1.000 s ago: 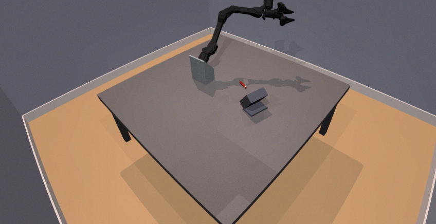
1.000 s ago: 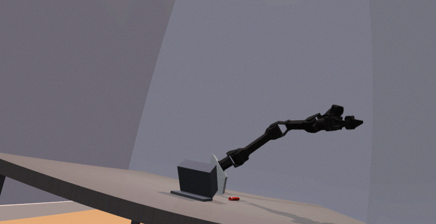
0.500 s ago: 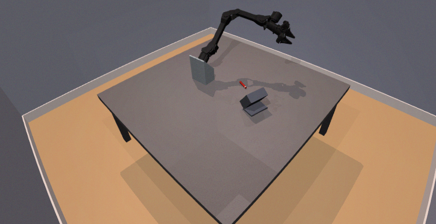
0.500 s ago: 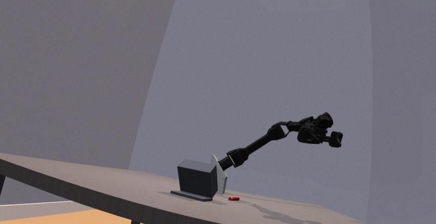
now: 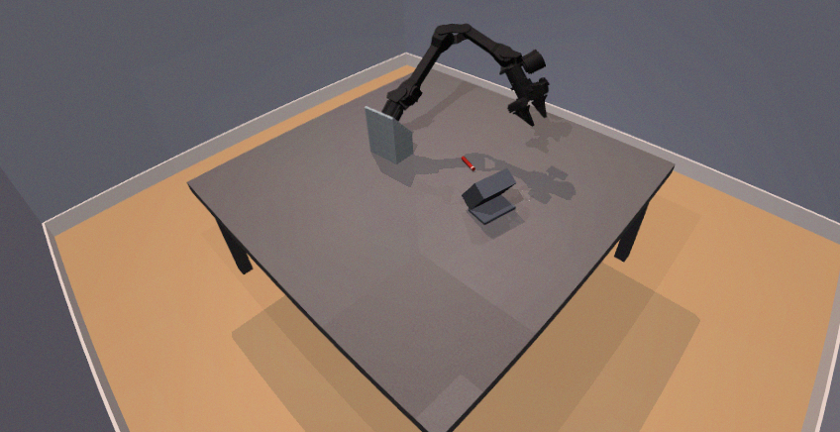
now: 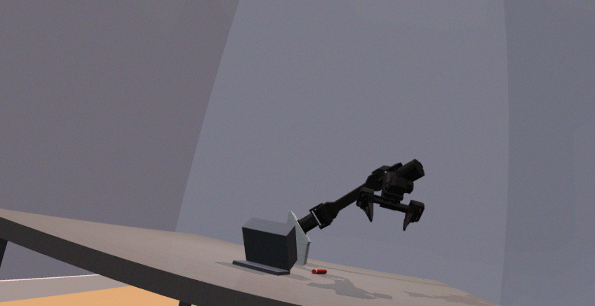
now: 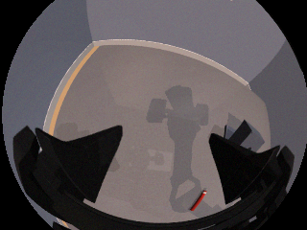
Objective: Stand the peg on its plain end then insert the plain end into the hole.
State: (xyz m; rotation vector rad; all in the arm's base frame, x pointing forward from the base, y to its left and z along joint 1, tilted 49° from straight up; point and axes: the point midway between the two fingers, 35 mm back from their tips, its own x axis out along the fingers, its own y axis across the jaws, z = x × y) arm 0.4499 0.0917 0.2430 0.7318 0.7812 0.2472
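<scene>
My gripper tip is now 17 cm past the red peg, 16 cm to the left of it and 16 cm above it. The rest, counted from my gripper tip: sloped panel: 2 cm behind, 30 cm to the right, 10 cm below; then flat base plate: 1 cm ahead, 31 cm to the right, 17 cm below.
</scene>
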